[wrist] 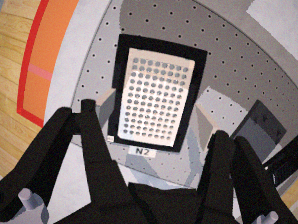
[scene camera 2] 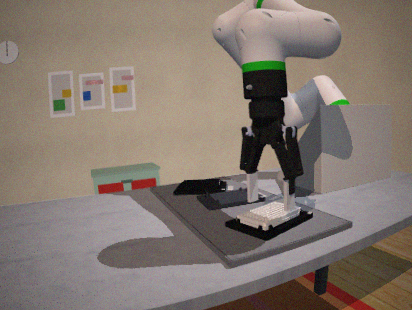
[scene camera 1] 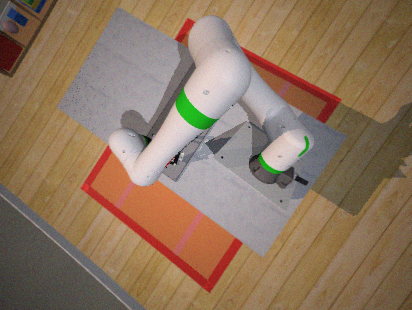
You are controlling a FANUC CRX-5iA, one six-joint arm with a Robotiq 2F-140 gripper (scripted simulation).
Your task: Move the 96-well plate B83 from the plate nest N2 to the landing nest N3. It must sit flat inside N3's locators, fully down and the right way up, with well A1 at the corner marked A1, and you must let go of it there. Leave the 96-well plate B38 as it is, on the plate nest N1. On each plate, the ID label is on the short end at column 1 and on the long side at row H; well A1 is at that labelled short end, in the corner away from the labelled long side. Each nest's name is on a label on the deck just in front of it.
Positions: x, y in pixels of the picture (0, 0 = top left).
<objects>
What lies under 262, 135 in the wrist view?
A dark grey nest.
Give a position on a black nest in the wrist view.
125, 41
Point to a dark grey nest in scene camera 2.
233, 198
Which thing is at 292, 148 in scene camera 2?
The gripper.
</objects>
